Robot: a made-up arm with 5 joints.
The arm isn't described. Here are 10 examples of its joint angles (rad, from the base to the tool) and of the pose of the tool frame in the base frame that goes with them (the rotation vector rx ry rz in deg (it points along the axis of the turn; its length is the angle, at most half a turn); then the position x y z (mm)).
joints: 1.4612 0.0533 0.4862 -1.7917 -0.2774
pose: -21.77 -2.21 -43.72 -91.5 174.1 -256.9
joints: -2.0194 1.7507 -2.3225 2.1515 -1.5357
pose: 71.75 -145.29 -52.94 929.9 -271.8 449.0
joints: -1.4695 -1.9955 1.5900 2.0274 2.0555
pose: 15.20 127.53 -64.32 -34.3 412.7 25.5
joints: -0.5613 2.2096 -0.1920 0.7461 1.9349
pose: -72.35 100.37 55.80 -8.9 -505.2 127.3
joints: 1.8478 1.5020 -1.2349 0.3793 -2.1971
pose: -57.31 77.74 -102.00 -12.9 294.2 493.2
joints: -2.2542 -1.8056 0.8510 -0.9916 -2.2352
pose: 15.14 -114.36 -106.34 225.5 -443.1 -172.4
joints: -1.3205 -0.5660 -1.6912 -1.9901 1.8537
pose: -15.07 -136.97 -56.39 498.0 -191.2 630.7
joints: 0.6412 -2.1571 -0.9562 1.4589 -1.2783
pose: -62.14 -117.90 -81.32 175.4 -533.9 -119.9
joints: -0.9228 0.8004 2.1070 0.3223 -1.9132
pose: 22.71 -63.53 14.44 769.3 -499.0 -38.8
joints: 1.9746 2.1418 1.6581 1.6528 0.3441
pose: 54.26 -76.29 95.89 210.6 420.2 -390.0
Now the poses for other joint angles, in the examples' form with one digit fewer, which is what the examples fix.
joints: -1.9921 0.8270 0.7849 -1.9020 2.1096
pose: 86.9 -55.7 68.4 45 221 639
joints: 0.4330 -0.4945 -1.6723 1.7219 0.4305
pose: 123.8 83.9 -38.9 557 6 566
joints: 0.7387 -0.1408 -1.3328 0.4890 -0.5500
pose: 41.3 94.7 -6.6 14 -50 459
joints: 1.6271 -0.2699 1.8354 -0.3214 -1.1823
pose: -97.4 9.4 145.6 744 503 258
